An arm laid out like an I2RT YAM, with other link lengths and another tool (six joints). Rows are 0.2 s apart.
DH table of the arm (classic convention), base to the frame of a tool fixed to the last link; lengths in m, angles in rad. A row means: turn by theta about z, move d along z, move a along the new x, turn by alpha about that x. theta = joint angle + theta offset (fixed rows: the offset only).
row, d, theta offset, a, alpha
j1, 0.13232, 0, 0.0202, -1.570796
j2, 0, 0, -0.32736, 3.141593
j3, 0, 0.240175, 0.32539, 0
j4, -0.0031, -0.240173, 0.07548, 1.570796
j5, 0.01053, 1.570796, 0, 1.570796
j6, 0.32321, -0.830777, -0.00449, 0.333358
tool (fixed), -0.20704, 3.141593, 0, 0
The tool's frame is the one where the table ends.
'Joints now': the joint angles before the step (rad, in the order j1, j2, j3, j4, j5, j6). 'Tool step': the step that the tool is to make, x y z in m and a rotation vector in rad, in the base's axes. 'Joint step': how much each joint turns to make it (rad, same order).
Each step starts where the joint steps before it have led.
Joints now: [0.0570, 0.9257, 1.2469, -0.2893, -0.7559, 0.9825]
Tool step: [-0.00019, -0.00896, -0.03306, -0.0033, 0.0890, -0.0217]
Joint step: [-0.0408, -0.0188, -0.0737, -0.0344, -0.0191, -0.0004]
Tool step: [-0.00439, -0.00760, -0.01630, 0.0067, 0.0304, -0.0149]
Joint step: [-0.0397, -0.0282, -0.0526, -0.0011, -0.0252, 0.0069]
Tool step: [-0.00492, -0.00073, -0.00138, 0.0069, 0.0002, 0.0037]
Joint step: [-0.0095, -0.0164, -0.0130, 0.0023, -0.0137, 0.0084]
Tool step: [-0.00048, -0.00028, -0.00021, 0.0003, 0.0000, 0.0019]
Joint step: [-0.0027, -0.0011, -0.0011, -0.0001, -0.0046, -0.0001]
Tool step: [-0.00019, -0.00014, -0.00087, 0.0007, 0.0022, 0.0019]
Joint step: [-0.0019, -0.0004, -0.0023, 0.0000, -0.0039, 0.0005]
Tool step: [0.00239, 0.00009, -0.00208, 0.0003, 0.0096, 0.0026]
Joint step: [0.0000, 0.0088, 0.0000, -0.0011, -0.0026, -0.0004]
